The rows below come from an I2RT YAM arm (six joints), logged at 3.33 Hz.
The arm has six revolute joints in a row. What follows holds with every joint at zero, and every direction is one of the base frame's.
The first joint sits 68 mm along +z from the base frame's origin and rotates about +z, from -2.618 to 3.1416 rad.
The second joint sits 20 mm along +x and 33.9 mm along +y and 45.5 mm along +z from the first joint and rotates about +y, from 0 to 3.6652 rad.
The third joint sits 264 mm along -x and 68.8 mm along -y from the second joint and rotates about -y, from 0 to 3.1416 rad.
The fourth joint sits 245 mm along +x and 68.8 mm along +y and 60 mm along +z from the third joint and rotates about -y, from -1.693 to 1.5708 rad.
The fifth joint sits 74 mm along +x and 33.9 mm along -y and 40.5 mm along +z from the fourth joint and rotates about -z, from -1.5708 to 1.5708 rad.
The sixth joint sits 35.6 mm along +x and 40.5 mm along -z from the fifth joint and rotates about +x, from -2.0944 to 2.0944 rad.
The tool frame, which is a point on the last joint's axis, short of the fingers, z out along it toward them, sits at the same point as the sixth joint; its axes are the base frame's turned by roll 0, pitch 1.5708 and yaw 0 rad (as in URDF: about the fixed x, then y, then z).
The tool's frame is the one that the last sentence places.
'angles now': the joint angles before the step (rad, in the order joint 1, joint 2, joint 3, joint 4, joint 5, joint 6). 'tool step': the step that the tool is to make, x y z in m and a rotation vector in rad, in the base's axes. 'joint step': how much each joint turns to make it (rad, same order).
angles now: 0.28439, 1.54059, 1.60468, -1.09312, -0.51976, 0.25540
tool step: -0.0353, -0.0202, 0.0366, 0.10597, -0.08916, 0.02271
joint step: -0.04729, -0.13516, 0.00250, -0.03275, -0.10490, -0.01601
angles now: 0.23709, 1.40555, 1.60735, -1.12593, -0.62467, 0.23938
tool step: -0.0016, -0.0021, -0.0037, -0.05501, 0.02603, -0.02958
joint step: -0.00010, 0.00203, 0.00024, -0.03907, 0.05565, -0.00468
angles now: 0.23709, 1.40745, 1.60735, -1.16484, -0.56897, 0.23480
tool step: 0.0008, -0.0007, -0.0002, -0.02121, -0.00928, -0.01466
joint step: -0.00020, 0.00015, 0.00020, 0.00329, 0.02697, -0.00134
